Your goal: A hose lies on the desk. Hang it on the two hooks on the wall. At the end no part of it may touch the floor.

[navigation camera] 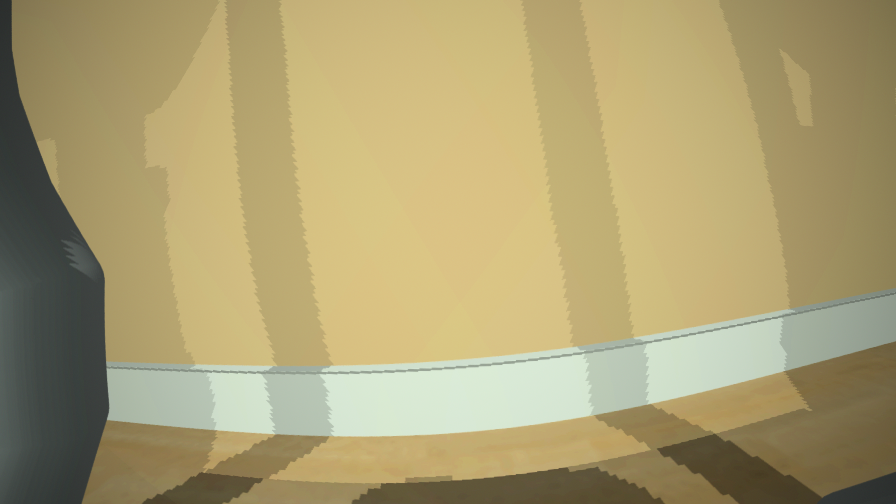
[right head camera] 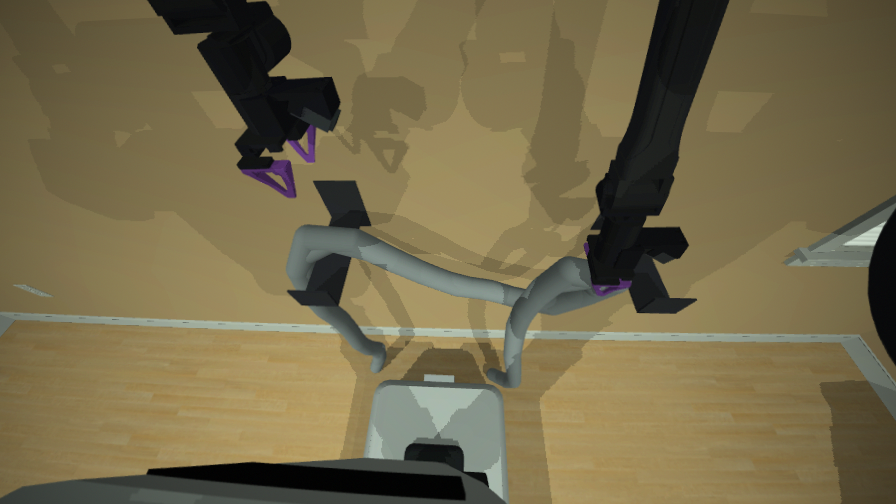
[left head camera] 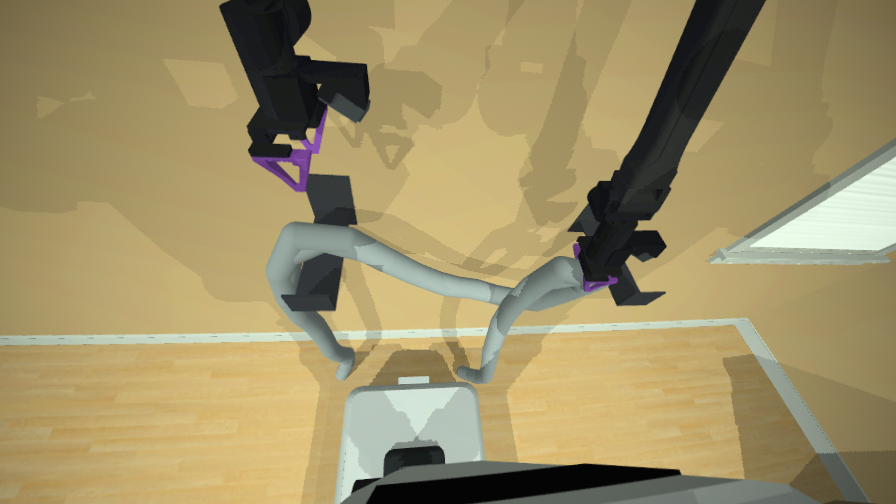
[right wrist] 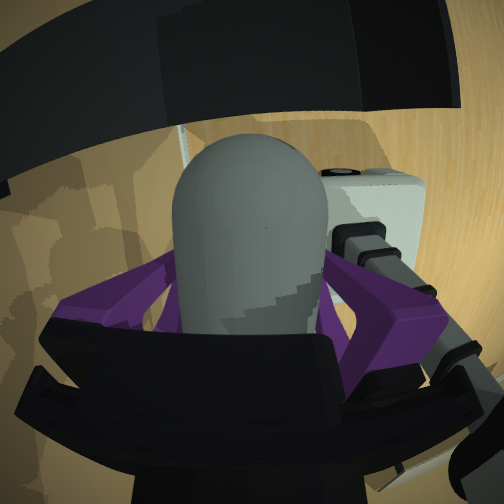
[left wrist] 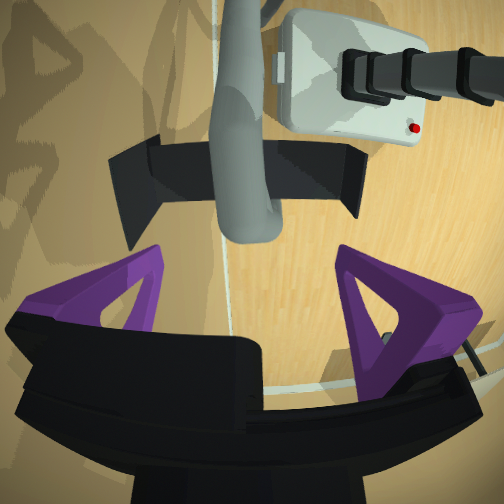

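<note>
The grey hose is draped over the left black wall hook and sags across the tan wall toward the right black hook. Both hose ends hang down beside my base. My left gripper is open and empty, just above the left hook; in the left wrist view its purple fingers stand apart from the hose lying over the hook. My right gripper is shut on the hose close to the right hook. The same layout shows in the right head view: hose, left gripper, right gripper.
A white baseboard runs along the foot of the wall above the wooden floor. My pale grey base stands right below the hose. A window is in the wall at the right.
</note>
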